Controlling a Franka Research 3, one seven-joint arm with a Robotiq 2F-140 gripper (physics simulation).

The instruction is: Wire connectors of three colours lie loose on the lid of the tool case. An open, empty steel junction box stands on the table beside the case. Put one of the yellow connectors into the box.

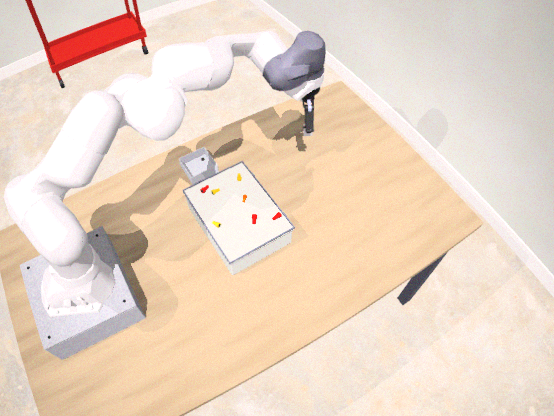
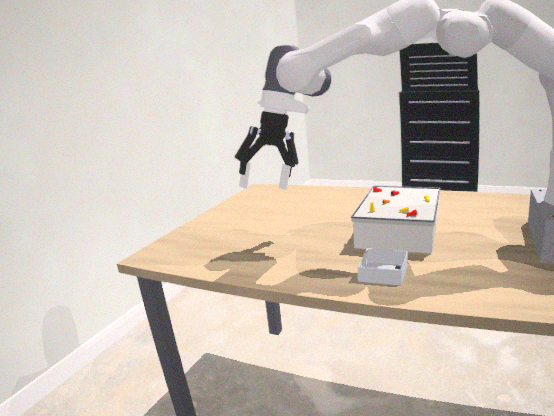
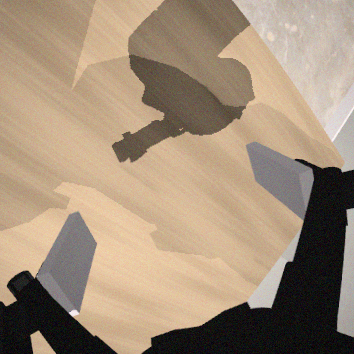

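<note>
Three yellow connectors lie apart on the white lid of the tool case (image 1: 235, 242) (image 2: 392, 237). One yellow connector (image 1: 239, 177) (image 2: 372, 207) is near the lid's edge on the gripper's side. A second yellow connector (image 1: 215, 191) (image 2: 404, 210) lies close to a red one. The third yellow connector (image 1: 216, 224) (image 2: 427, 198) lies near the edge facing the robot base. The open grey junction box (image 1: 201, 176) (image 2: 380, 276) stands beside the case and looks empty. My gripper (image 1: 308, 133) (image 2: 264, 186) (image 3: 168, 195) is open and empty, high above the table and well away from case and box.
Red connectors (image 1: 204, 189) (image 1: 254, 218) (image 1: 277, 216) and an orange connector (image 1: 244, 198) (image 2: 385, 202) also lie on the lid. The robot base (image 1: 125, 312) stands at the table's other end. A red cart (image 1: 100, 42) and a black cabinet (image 2: 440, 132) stand beyond the table.
</note>
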